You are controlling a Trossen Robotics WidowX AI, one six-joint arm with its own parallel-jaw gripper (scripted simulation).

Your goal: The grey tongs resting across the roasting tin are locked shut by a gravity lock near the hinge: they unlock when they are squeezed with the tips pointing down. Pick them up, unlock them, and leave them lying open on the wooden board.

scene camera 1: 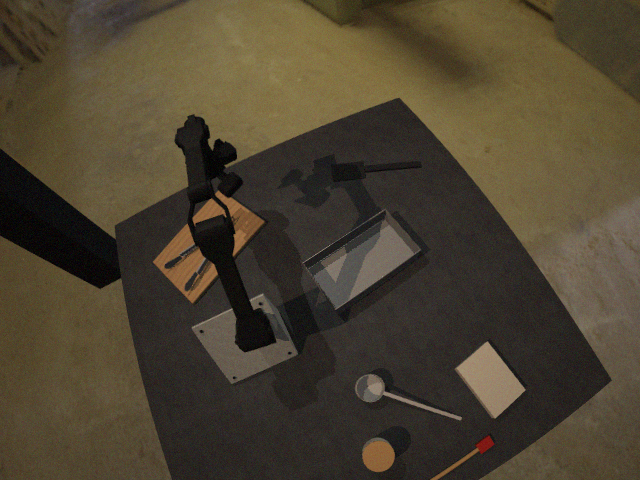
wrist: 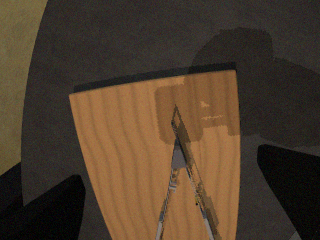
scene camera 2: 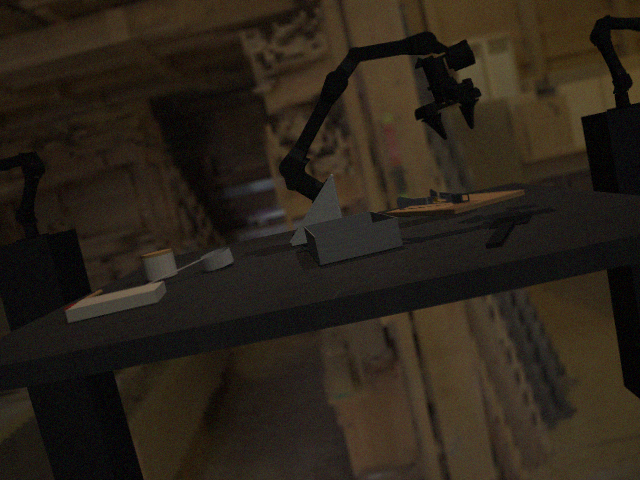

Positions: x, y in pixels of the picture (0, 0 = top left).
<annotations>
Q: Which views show the dark spatula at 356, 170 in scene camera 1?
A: Scene camera 1 and scene camera 2 only.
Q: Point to a tan-topped cup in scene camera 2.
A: At 158, 264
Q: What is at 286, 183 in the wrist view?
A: The gripper.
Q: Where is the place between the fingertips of the gripper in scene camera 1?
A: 221, 185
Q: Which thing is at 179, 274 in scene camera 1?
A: A wooden board.
</annotations>
